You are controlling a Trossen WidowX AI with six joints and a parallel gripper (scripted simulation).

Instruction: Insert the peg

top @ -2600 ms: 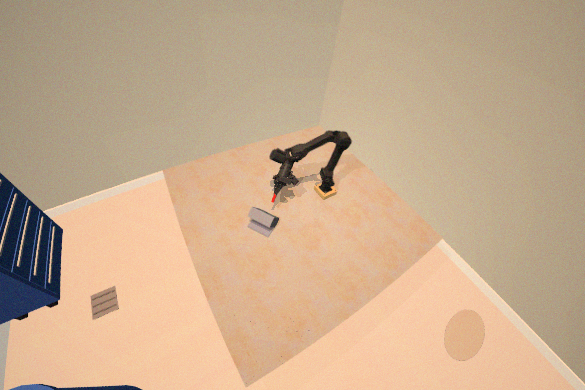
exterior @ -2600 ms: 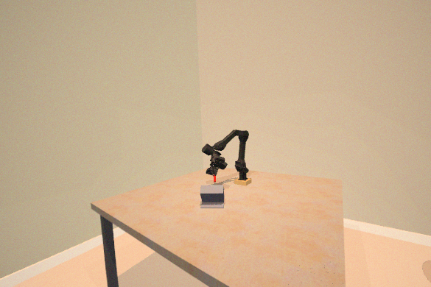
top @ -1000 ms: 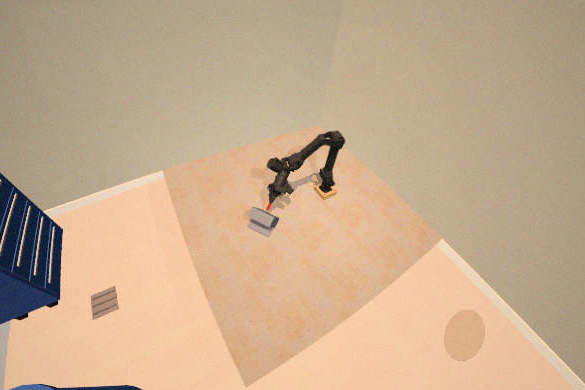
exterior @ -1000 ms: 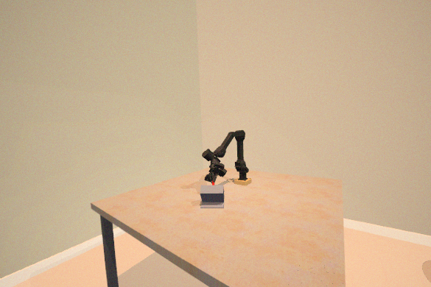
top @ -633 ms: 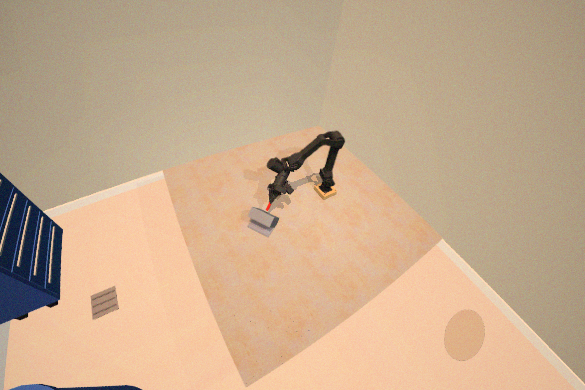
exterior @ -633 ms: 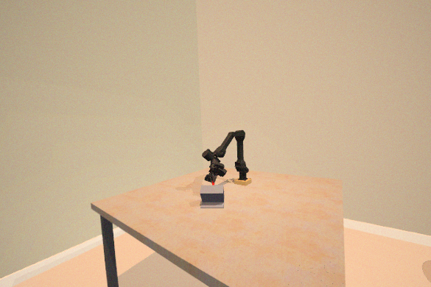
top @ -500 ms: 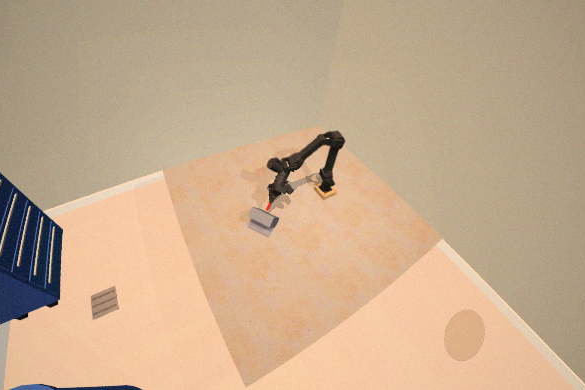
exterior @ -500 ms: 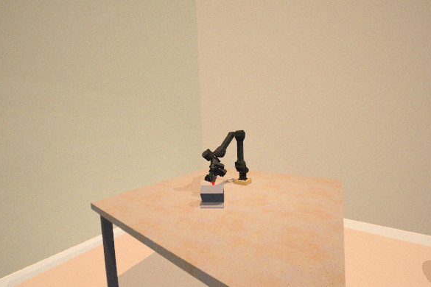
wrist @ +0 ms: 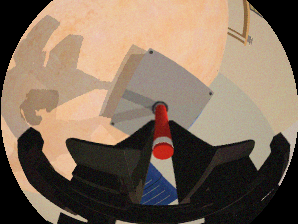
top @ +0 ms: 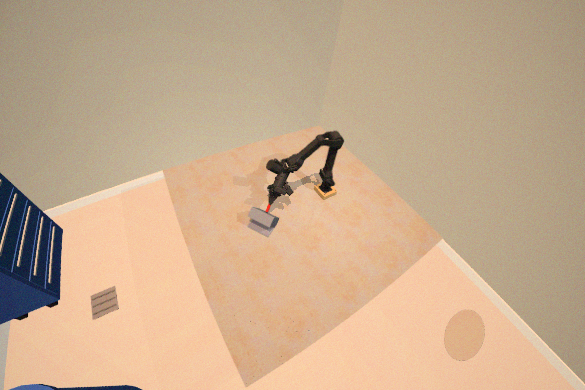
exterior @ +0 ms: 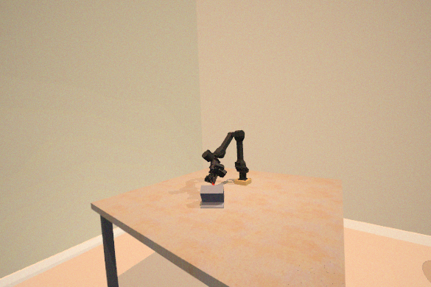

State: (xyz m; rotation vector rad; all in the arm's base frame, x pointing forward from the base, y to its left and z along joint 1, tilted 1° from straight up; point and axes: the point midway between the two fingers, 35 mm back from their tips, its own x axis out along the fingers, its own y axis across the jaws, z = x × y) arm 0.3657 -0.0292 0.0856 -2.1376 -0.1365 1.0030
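Right now my gripper tip is 5 cm short of the grey sloped panel, 4 cm above it and 3 cm to the right of it. Also, from my gripper tip: red peg: 1 cm to the right, 1 cm behind, 1 cm above.
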